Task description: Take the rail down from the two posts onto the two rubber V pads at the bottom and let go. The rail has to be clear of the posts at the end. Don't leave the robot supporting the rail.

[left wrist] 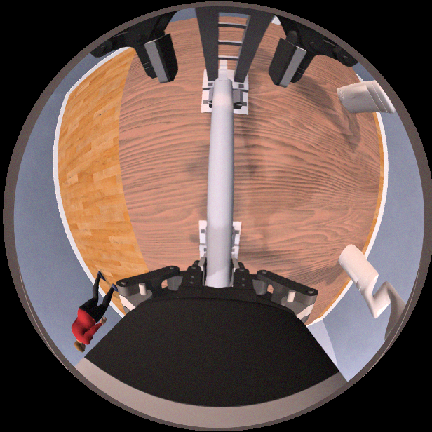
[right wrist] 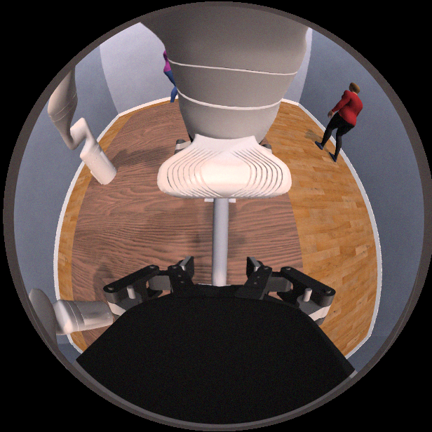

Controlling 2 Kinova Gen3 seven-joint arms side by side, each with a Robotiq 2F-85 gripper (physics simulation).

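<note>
The light grey rail (left wrist: pixel 221 165) (right wrist: pixel 220 235) runs lengthwise over the wooden table. My left gripper (left wrist: pixel 218 265) is shut on the rail near one end; in the right wrist view its fingers are hidden behind the left arm (right wrist: pixel 225 172). My right gripper (left wrist: pixel 223 72) (right wrist: pixel 219 264) is open, its fingers wide apart on either side of the rail's line, without touching it. A dark grey post (left wrist: pixel 205 45) with crossbars stands at the rail's far end in the left wrist view. Dark pad blocks (left wrist: pixel 239 98) show beside the rail there. How the rail rests is unclear.
White base plates (left wrist: pixel 205 108) (left wrist: pixel 202 237) lie on the table (left wrist: pixel 310 165) (right wrist: pixel 135 220) below the rail. White arm-like shapes (left wrist: pixel 365 97) (left wrist: pixel 359 265) (right wrist: pixel 98 162) (right wrist: pixel 85 315) stand at the table's side. A figure in red (left wrist: pixel 85 325) (right wrist: pixel 348 110) stands beyond the table.
</note>
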